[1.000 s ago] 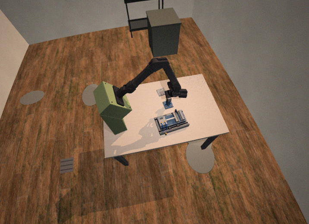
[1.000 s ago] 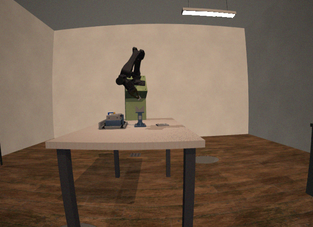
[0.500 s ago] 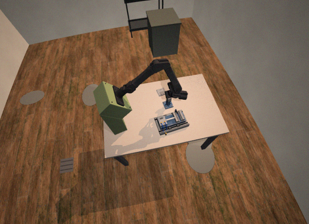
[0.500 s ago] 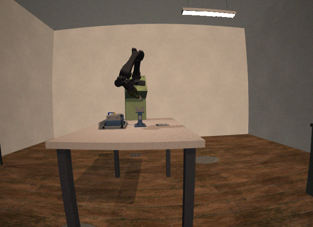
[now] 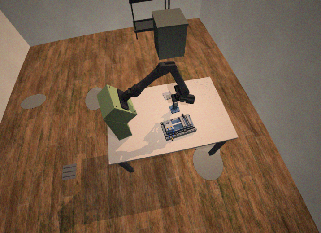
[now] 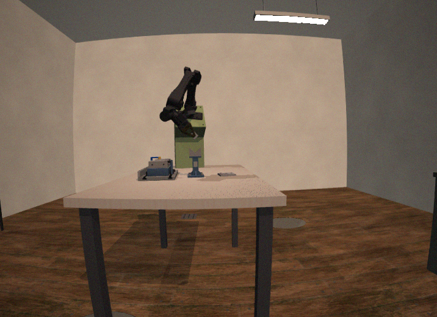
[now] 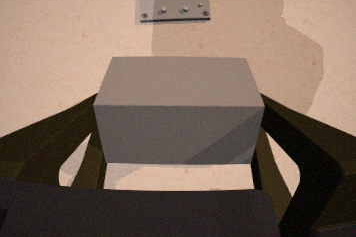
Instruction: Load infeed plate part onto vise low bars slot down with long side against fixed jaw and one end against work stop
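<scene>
My hand is right at the part. The rest, counted from my hand: moving jaw: 19 cm to the right, 15 cm below, 2 cm ahead; then dark work stop rod: 14 cm to the right, 14 cm below, 5 cm ahead; then grey jaw: 19 cm to the right, 15 cm below, 8 cm ahead.
</scene>
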